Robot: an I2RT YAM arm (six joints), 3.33 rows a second.
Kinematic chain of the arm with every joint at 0, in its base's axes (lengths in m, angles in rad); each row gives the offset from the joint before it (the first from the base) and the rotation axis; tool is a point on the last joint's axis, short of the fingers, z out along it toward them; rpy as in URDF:
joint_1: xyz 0 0 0.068 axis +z
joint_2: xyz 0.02 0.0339 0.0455 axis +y
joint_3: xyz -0.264 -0.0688 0 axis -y
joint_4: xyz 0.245 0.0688 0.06 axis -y
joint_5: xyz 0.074 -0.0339 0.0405 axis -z
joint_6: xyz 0.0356 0 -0.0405 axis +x
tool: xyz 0 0 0 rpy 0 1.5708 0
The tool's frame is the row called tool.
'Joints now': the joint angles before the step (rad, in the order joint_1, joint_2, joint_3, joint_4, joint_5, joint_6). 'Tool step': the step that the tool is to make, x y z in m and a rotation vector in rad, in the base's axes. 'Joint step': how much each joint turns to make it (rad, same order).
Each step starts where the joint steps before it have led.
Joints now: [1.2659, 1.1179, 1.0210, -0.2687, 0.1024, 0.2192]
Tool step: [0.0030, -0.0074, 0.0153, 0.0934, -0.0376, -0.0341]
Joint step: [-0.0178, -0.0338, 0.0018, 0.0650, 0.0176, -0.0015]
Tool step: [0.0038, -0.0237, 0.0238, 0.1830, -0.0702, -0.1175]
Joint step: [-0.0361, -0.0913, -0.0303, 0.1336, 0.0811, 0.0088]
